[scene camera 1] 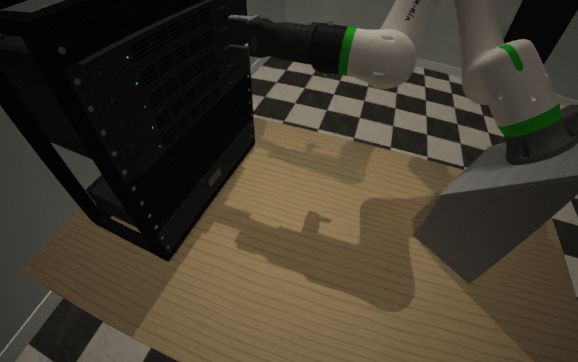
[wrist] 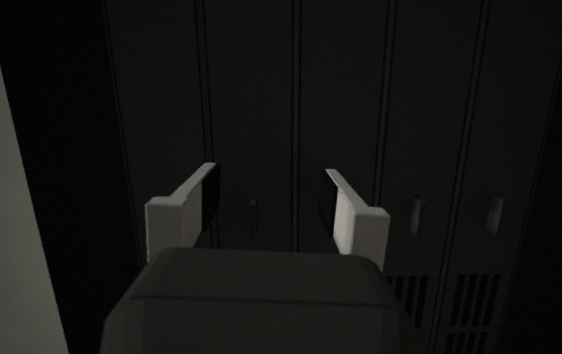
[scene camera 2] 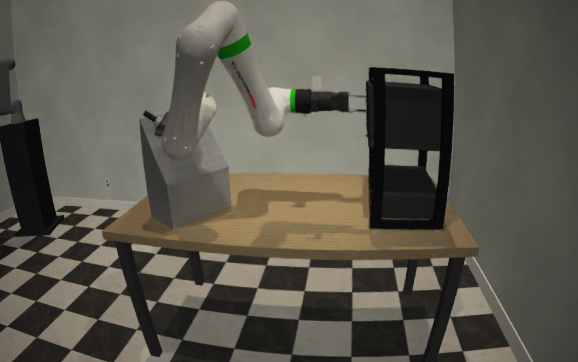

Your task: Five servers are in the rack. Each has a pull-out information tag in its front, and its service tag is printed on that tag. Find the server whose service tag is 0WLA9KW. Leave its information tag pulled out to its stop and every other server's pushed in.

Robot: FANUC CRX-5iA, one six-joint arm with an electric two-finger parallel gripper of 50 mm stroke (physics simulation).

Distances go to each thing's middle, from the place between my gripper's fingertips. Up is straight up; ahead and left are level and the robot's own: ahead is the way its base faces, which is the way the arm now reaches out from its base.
Labels:
My gripper is now 200 mm short of the black rack [scene camera 1: 166,115], 150 mm above it and 60 mm to the right of it.

